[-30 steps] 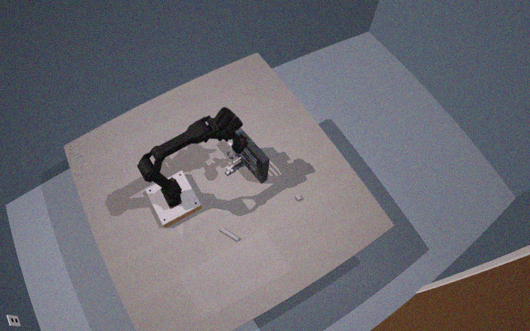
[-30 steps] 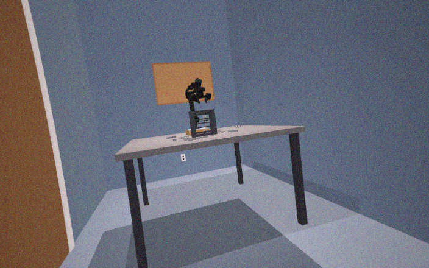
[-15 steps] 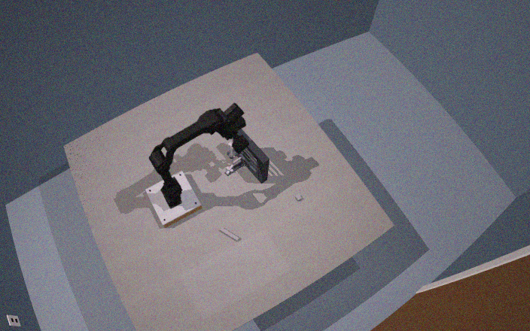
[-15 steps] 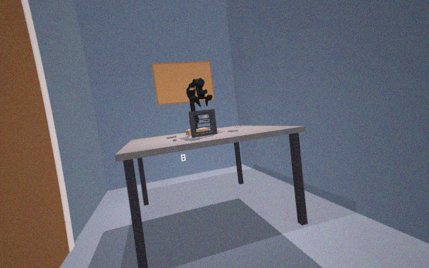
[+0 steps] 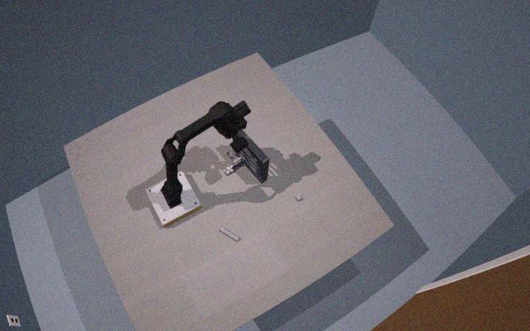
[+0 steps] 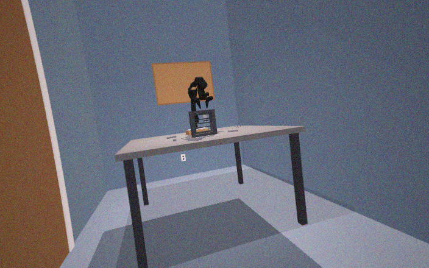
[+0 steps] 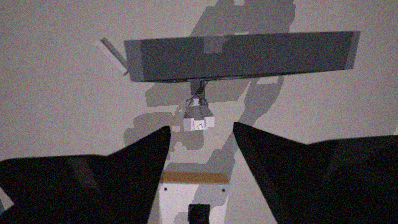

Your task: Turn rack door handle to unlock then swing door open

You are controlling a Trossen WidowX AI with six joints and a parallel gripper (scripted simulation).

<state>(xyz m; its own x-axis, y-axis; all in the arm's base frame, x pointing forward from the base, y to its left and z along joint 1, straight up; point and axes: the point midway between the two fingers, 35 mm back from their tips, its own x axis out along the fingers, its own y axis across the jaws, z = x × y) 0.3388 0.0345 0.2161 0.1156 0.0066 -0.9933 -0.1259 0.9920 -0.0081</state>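
The pale handle lies 10 cm below my gripper tip and 1 cm behind it.
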